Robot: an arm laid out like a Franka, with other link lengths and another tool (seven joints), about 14 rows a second.
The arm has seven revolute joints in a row. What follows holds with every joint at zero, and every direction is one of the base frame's.
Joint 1 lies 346.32 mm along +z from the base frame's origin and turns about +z.
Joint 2 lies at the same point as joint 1 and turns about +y.
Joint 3 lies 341.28 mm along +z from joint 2 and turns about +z.
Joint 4 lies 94.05 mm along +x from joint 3 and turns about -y.
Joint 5 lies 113.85 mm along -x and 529.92 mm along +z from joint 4 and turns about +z.
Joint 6 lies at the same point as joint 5 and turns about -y.
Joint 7 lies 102.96 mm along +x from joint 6 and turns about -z.
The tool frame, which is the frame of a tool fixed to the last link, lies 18 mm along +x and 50 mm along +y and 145.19 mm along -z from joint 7; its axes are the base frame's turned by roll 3.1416, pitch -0.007 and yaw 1.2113 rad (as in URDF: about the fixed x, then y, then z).
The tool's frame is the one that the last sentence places.
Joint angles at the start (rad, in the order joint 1, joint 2, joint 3, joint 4, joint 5, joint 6, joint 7): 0.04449 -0.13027 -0.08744 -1.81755 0.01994 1.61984 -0.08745
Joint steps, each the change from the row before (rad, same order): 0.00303 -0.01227 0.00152 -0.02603 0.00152 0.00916 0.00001; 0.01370 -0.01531 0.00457 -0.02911 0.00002 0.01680 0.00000; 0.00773 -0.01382 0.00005 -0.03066 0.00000 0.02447 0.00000; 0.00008 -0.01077 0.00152 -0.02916 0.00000 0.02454 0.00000; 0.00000 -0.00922 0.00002 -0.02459 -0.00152 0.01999 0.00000
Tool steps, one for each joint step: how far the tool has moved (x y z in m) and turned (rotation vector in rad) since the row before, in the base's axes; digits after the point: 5 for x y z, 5 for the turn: -0.00443 0.00348 -0.00723 0.00251 0.00454 0.00435; -0.00494 0.01272 -0.00646 0.00047 -0.00301 0.01801; -0.00347 0.00529 -0.00776 0.00090 -0.00759 0.00734; -0.00251 0.00113 -0.00893 0.00043 -0.00613 0.00112; -0.00236 -0.00016 -0.00763 -0.00090 -0.00458 -0.00004
